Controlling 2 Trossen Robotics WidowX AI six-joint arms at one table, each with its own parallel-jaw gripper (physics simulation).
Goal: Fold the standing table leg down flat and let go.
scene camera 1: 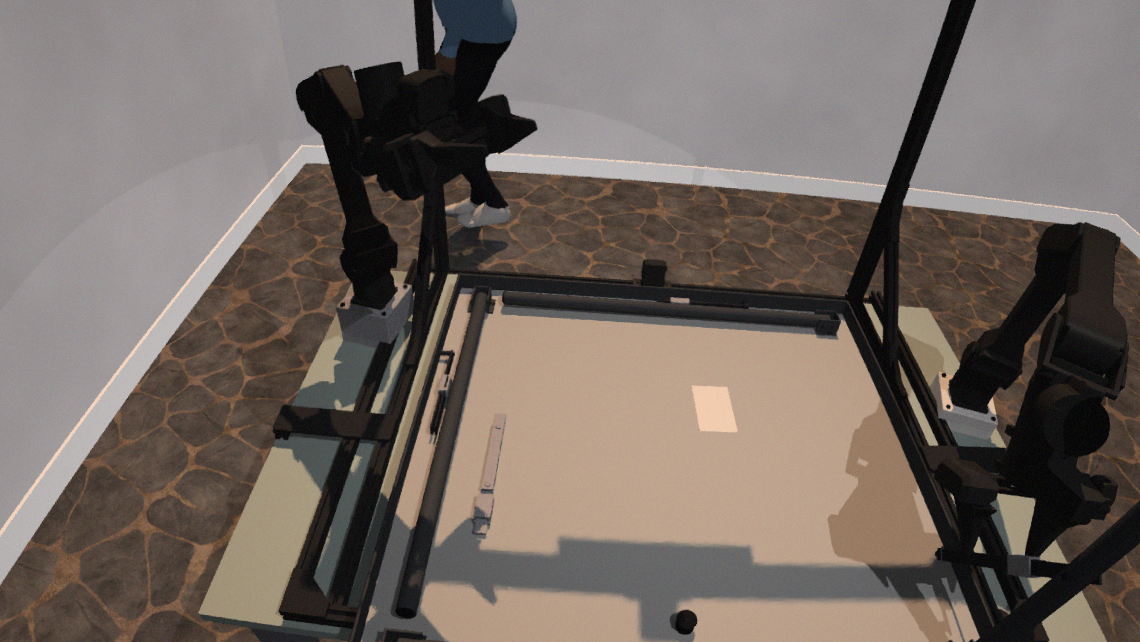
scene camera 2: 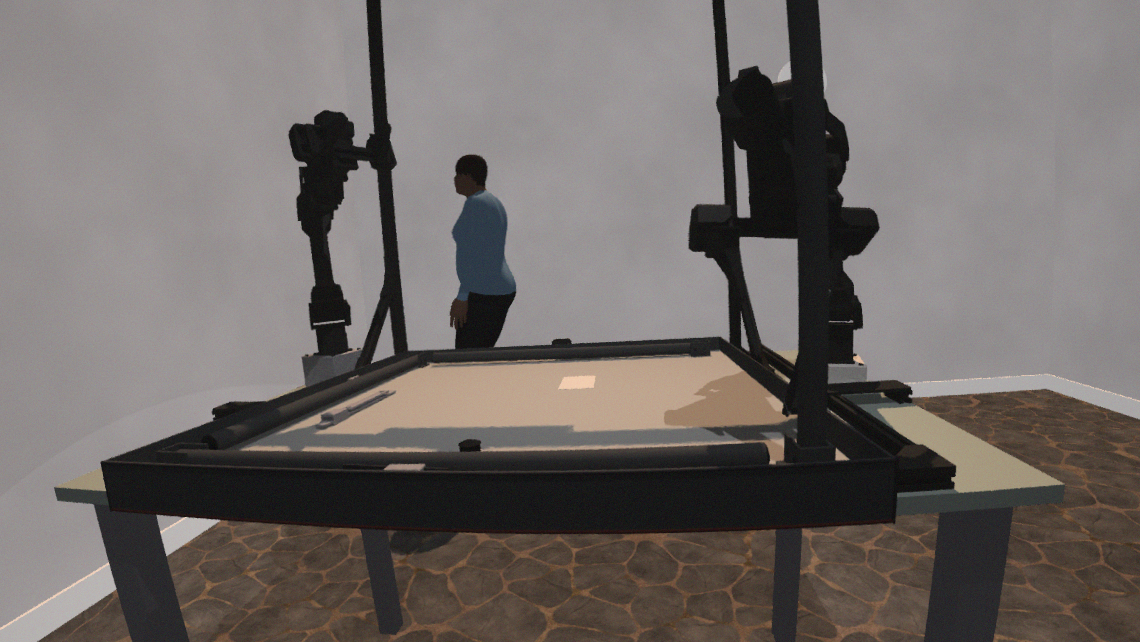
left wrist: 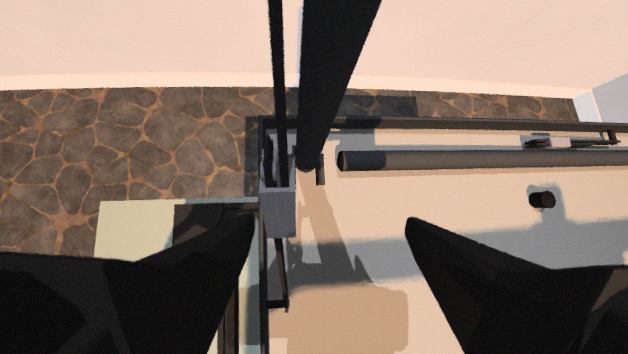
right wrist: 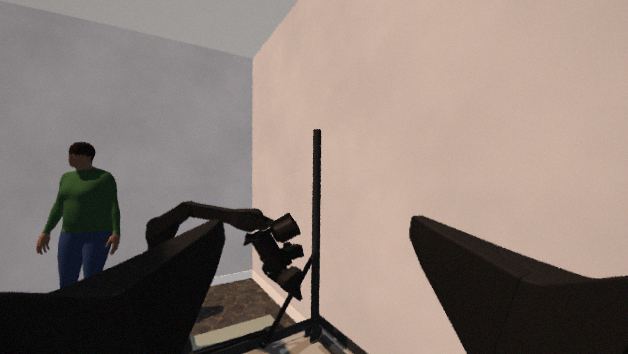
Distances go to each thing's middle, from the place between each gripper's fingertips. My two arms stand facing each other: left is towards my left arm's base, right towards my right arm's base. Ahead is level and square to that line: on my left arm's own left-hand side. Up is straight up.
Now: right hand 7 cm short of the pale metal bar (scene camera 1: 483, 510), 2 cm to the left of it and 46 cm above it. The rest, counted from my right hand: pale rectangle (scene camera 1: 713, 406) 12 cm behind, 30 cm to the left, 47 cm below.
Now: left hand 32 cm past the pale rectangle, 29 cm to the left of it and 16 cm above it. The rest, counted from my left hand: pale metal bar (61 cm to the right, 15 cm below, 13 cm behind).
